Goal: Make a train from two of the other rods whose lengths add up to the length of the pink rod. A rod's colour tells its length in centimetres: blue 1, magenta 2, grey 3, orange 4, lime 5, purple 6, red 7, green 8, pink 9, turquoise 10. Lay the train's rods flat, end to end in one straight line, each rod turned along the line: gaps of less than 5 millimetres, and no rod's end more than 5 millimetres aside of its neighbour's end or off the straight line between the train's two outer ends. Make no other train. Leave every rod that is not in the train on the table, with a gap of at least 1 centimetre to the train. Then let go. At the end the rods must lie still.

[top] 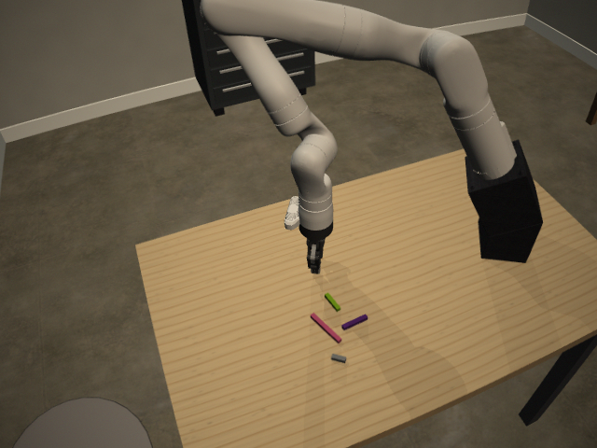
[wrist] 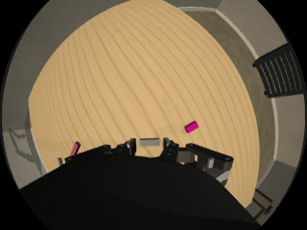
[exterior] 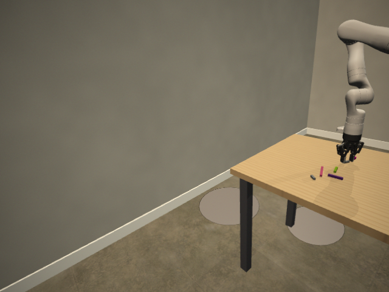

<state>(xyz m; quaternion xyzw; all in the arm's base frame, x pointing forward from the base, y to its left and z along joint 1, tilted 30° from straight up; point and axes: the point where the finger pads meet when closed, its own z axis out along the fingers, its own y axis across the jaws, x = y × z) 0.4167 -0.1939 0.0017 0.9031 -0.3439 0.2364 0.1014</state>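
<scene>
My gripper is now 180 mm to the right of the purple rod, 40 mm short of it and 20 mm above it. Also, from my hand: magenta rod: 60 mm to the right, 30 mm behind, 20 mm below; then lime rod: 110 mm to the left, 40 mm ahead, 20 mm below; then pink rod: 150 mm to the left, 100 mm ahead, 20 mm below.
</scene>
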